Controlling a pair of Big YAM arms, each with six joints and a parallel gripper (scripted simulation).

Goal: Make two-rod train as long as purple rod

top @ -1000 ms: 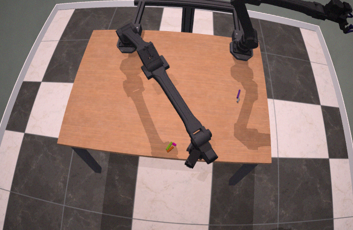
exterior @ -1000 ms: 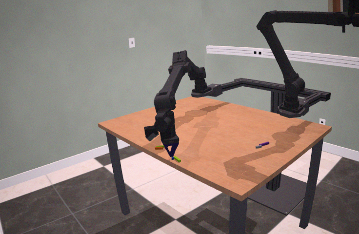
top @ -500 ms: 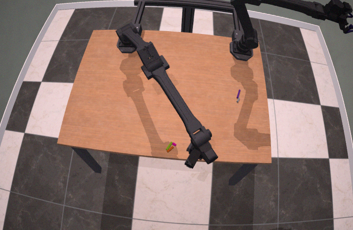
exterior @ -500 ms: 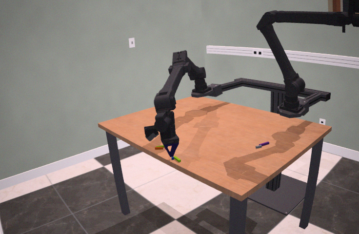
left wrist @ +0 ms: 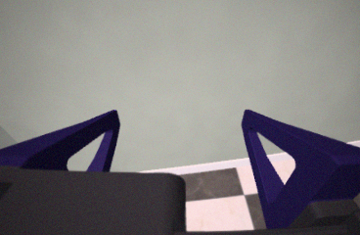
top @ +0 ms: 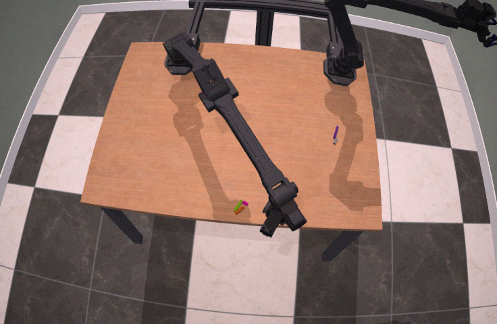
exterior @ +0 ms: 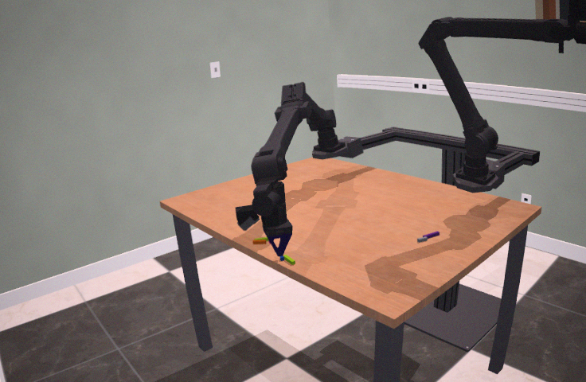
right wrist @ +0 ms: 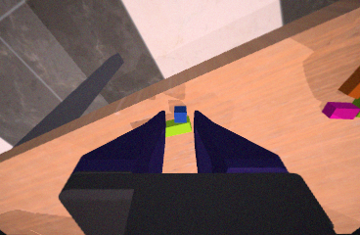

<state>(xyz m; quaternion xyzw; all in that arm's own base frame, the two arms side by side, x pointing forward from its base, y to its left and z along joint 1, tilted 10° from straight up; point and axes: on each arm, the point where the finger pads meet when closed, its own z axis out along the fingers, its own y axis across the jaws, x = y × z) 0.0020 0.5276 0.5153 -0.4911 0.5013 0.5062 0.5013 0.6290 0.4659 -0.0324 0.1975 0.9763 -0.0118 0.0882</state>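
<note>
My right gripper is now 1 cm past the blue rod and 2 cm above it. The rest, counted from my right hand: grey rod (35 cm behind, 24 cm to the left, 2 cm below); then magenta rod (6 cm behind, 12 cm to the right, 2 cm below); then orange rod (3 cm behind, 14 cm to the right, 2 cm below).
</note>
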